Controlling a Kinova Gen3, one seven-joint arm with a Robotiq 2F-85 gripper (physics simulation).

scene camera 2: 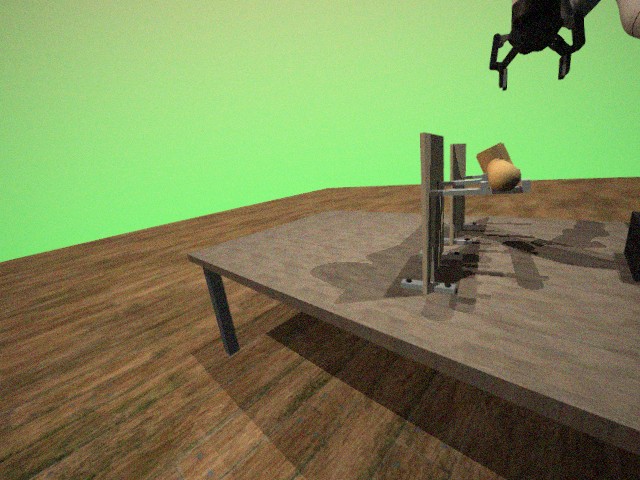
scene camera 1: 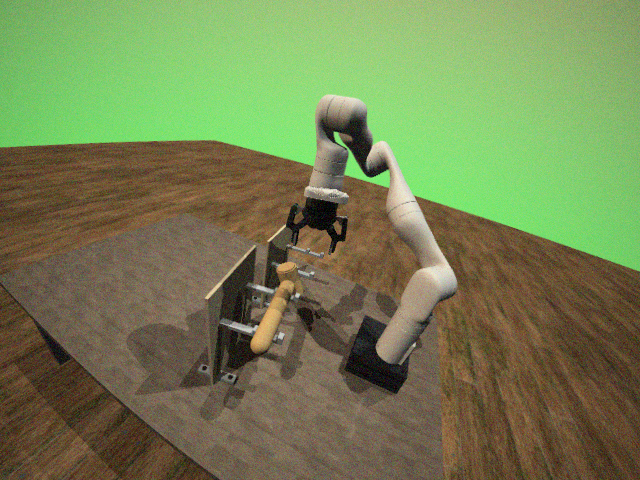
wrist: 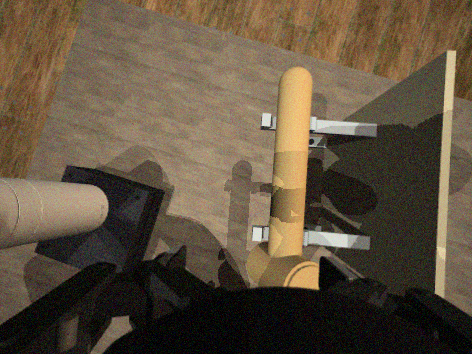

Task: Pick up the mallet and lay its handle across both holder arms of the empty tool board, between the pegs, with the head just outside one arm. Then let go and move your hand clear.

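Frame: origin at the arm's base, x ahead, y left, z up, level; millimetres.
Where they show: gripper, fingertip midpoint: (scene camera 2: 531, 84) (scene camera 1: 312, 248) (wrist: 251, 266); arm's base, origin of the base link: (scene camera 1: 389, 351) (wrist: 85, 208).
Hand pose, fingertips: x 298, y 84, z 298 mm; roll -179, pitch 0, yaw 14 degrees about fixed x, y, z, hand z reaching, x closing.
Note:
Each offset is from my fingertips to the top centre of the thing. "spot": to the spot under its first point. Level surfaces: height alone.
The wooden mallet (scene camera 1: 271, 320) (scene camera 2: 504, 175) (wrist: 292, 165) lies with its handle across both holder arms of the front tool board (scene camera 1: 227, 304) (scene camera 2: 432, 211) (wrist: 420, 165). The handle sits between the pegs on the near arm (scene camera 1: 237, 326) (wrist: 345, 128) and on the far arm (scene camera 1: 261, 288) (wrist: 340, 241). The mallet head @(63 mm ahead, 45 mm right, 105 mm down) (scene camera 1: 287, 273) (scene camera 2: 492, 156) (wrist: 275, 272) is just outside the far arm, tilted, and partly hidden by the hand in the wrist view. My gripper (scene camera 1: 313, 247) (scene camera 2: 532, 83) (wrist: 251, 266) is open and empty, high above the mallet and apart from it.
A second board (scene camera 1: 276, 253) (scene camera 2: 458, 180) stands behind the first. Its upper bar @(spot: 123 mm ahead, 305 mm right, 197 mm down) (scene camera 1: 306, 251) and lower bar @(spot: 51 mm ahead, 171 mm right, 200 mm down) (scene camera 1: 308, 272) stick out beneath my gripper. The robot's black base (scene camera 1: 374, 356) (wrist: 115, 220) stands on the table @(391 mm down) (scene camera 1: 330, 413) (scene camera 2: 336, 289) (wrist: 150, 75).

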